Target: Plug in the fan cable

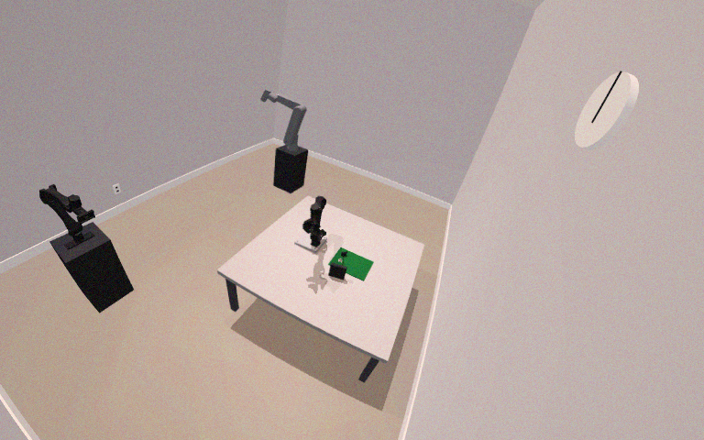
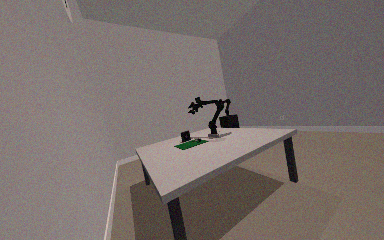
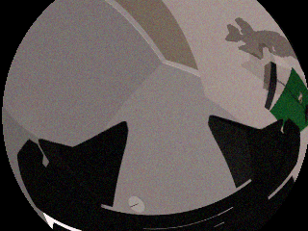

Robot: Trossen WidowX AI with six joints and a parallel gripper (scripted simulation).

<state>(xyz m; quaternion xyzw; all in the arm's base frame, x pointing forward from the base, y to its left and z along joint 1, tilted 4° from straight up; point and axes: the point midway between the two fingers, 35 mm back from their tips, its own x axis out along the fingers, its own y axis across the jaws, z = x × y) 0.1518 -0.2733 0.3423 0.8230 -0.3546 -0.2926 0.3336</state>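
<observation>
My gripper tip is now 360 mm to the right of the black plug, 350 mm above it and 90 mm short of it. Also, from my gripper tip: pale header (370 mm below, 290 mm to the left, 100 mm ahead); then black fan (310 mm below, 150 mm ahead, 140 mm to the left); then green board (390 mm below, 320 mm to the left, 190 mm ahead).
</observation>
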